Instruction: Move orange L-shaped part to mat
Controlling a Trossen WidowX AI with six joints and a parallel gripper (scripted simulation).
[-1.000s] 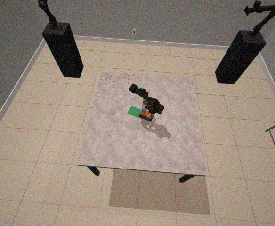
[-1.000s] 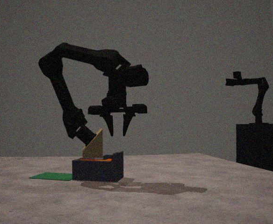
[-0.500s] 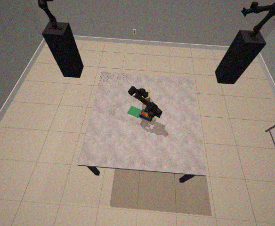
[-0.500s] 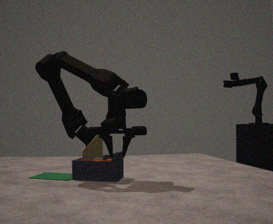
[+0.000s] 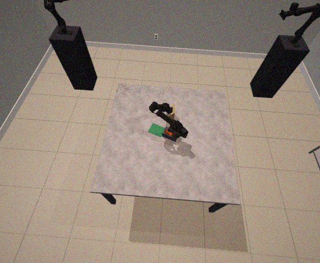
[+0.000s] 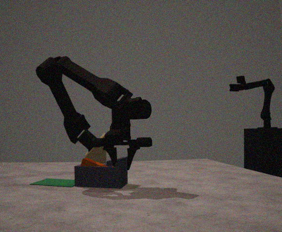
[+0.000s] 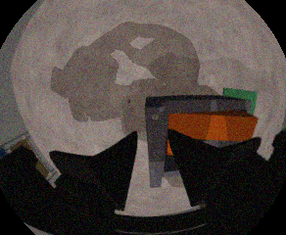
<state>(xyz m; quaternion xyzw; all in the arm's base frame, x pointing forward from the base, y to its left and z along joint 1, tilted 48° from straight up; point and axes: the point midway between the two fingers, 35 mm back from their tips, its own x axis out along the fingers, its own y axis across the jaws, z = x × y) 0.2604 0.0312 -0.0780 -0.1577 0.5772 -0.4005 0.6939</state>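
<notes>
My gripper tip is 30 mm past the orange L-shaped part and 50 mm to the left of it. From my gripper tip the other things lie so: green mat: 90 mm behind, 210 mm to the right, 70 mm below.
</notes>
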